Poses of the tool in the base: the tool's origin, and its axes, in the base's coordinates. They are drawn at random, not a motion.
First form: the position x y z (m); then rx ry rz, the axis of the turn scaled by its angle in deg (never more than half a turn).
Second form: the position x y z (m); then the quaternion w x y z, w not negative. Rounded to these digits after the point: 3 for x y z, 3 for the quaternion.
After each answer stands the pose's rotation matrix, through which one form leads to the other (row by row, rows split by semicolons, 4 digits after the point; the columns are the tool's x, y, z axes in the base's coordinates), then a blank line. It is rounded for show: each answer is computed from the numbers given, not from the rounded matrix.
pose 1, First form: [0.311, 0.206, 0.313, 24.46, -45.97, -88.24]
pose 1, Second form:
[0.311, 0.206, 0.313, 0.626, 0.186, -0.350, -0.671]
-0.1465 0.7107 -0.6881; -0.9712 0.0290 0.2367; 0.1881 0.7029 0.6860

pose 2, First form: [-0.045, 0.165, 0.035, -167.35, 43.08, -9.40]
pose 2, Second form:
[-0.045, 0.165, 0.035, 0.061, -0.965, 0.248, -0.054]
0.8706 -0.4731 0.1347; -0.4862 -0.8692 0.0899; 0.0746 -0.1438 -0.9868

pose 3, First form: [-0.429, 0.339, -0.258, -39.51, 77.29, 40.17]
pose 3, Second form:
[-0.429, 0.339, -0.258, 0.671, -0.306, 0.599, 0.311]
0.0890 -0.7846 0.6136; 0.0513 0.6188 0.7838; -0.9947 -0.0383 0.0953

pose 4, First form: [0.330, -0.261, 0.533, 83.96, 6.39, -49.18]
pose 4, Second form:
[0.330, -0.261, 0.533, 0.659, 0.647, 0.049, -0.379]
0.7075 0.5638 -0.4261; -0.4362 -0.1259 -0.8910; -0.5560 0.8163 0.1569

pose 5, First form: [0.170, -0.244, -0.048, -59.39, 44.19, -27.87]
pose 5, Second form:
[0.170, -0.244, -0.048, 0.771, -0.478, 0.356, -0.224]
0.6462 0.0058 0.7631; -0.6861 0.4422 0.5777; -0.3341 -0.8969 0.2898

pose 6, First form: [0.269, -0.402, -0.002, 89.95, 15.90, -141.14]
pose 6, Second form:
[0.269, -0.402, -0.002, 0.103, 0.532, 0.094, -0.835]
-0.4122 0.2729 -0.8693; -0.0727 -0.9609 -0.2672; -0.9082 -0.0470 0.4159

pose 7, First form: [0.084, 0.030, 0.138, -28.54, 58.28, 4.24]
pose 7, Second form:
[0.084, 0.030, 0.138, 0.843, -0.236, 0.482, 0.035]
0.5334 -0.2864 0.7959; -0.1682 0.8862 0.4316; -0.8290 -0.3641 0.4246

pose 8, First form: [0.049, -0.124, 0.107, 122.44, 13.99, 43.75]
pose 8, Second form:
[0.049, -0.124, 0.107, 0.417, 0.851, 0.097, 0.304]
0.7961 -0.0878 0.5988; 0.4189 -0.6341 -0.6499; 0.4368 0.7682 -0.4680

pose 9, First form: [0.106, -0.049, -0.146, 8.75, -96.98, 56.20]
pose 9, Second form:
[0.106, -0.049, -0.146, 0.556, 0.065, -0.717, 0.415]
-0.3732 -0.5548 -0.7436; 0.3693 0.6464 -0.6676; 0.8511 -0.5238 -0.0363

